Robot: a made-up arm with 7 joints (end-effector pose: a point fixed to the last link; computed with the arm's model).
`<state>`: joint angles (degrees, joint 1 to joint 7).
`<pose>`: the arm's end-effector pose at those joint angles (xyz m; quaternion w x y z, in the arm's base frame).
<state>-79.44 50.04 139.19 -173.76 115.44 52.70 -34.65</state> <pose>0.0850 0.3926 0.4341 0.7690 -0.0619 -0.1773 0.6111</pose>
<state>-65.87 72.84 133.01 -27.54 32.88 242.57 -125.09</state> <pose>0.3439 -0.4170 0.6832 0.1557 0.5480 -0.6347 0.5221</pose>
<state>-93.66 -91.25 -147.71 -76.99 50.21 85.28 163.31</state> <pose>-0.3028 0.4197 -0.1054 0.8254 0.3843 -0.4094 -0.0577</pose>
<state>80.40 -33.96 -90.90 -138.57 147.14 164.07 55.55</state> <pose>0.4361 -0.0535 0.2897 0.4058 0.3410 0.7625 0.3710</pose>
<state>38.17 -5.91 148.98 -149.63 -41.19 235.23 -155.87</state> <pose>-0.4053 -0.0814 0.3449 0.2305 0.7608 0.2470 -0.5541</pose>
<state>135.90 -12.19 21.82 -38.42 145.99 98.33 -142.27</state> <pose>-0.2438 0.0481 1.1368 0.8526 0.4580 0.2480 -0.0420</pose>
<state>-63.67 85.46 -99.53 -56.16 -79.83 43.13 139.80</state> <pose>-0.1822 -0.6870 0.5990 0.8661 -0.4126 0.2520 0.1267</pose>
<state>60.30 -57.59 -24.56 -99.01 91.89 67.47 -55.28</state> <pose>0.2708 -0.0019 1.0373 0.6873 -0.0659 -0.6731 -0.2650</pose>
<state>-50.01 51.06 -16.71 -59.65 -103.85 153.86 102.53</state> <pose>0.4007 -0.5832 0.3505 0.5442 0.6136 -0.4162 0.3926</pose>
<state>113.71 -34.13 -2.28 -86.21 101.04 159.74 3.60</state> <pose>-0.0245 0.3136 0.9969 0.8305 -0.3913 -0.1699 0.3581</pose>
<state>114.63 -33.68 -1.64 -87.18 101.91 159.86 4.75</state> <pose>-0.0404 0.3211 0.9886 0.8153 -0.4013 -0.1691 0.3816</pose>
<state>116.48 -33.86 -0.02 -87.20 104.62 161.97 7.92</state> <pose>-0.0654 0.3128 0.9858 0.7910 -0.4031 -0.1493 0.4353</pose>
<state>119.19 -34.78 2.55 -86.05 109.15 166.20 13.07</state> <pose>-0.0958 0.2845 0.9895 0.7511 -0.3957 -0.1106 0.5167</pose>
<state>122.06 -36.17 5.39 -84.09 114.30 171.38 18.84</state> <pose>-0.1212 0.2431 0.9967 0.6969 -0.3828 -0.0658 0.6028</pose>
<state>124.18 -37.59 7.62 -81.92 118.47 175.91 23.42</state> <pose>-0.1332 0.2026 1.0047 0.6468 -0.3684 -0.0294 0.6671</pose>
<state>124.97 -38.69 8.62 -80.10 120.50 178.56 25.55</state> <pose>-0.1307 0.1759 1.0124 0.6244 -0.3540 -0.0100 0.6962</pose>
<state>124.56 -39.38 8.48 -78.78 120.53 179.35 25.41</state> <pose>-0.1187 0.1647 1.0196 0.6332 -0.3401 -0.0049 0.6953</pose>
